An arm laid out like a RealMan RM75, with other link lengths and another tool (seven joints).
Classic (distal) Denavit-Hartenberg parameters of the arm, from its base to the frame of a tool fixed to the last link. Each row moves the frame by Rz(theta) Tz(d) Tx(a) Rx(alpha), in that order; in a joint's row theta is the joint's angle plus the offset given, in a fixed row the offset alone. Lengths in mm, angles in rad.
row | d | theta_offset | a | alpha
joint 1 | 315.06 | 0 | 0 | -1.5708
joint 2 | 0 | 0 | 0 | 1.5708
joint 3 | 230.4 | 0 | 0 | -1.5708
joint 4 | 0 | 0 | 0 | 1.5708
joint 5 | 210 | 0 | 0 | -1.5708
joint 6 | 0 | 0 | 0 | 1.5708
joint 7 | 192.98 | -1.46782 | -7.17 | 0.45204
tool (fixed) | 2.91 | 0 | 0 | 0
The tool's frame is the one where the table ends.
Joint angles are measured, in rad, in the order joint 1, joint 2, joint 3, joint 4, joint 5, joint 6, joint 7. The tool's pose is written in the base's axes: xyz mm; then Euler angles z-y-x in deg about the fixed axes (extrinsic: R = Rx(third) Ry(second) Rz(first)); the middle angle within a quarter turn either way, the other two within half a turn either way. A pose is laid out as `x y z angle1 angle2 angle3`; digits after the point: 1 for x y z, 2 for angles.
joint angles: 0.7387 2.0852 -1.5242 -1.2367 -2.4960 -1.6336 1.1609
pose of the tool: 153.1 320.7 2.4 -127.74 6.48 163.24
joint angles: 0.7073 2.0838 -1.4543 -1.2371 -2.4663 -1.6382 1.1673
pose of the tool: 157.4 321.9 9.2 -124.58 1.71 164.98
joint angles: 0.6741 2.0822 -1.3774 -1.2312 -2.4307 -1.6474 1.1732
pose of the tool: 163.2 322.0 16.8 -120.80 -3.45 166.90
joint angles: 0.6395 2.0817 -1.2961 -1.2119 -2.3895 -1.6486 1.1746
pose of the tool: 170.7 322.3 23.6 -116.60 -9.05 169.42
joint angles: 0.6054 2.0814 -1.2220 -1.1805 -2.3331 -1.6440 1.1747
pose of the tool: 177.2 321.4 28.2 -112.18 -15.15 172.16
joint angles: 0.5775 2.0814 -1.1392 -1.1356 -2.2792 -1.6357 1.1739
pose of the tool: 184.4 322.4 33.4 -106.96 -21.25 176.06
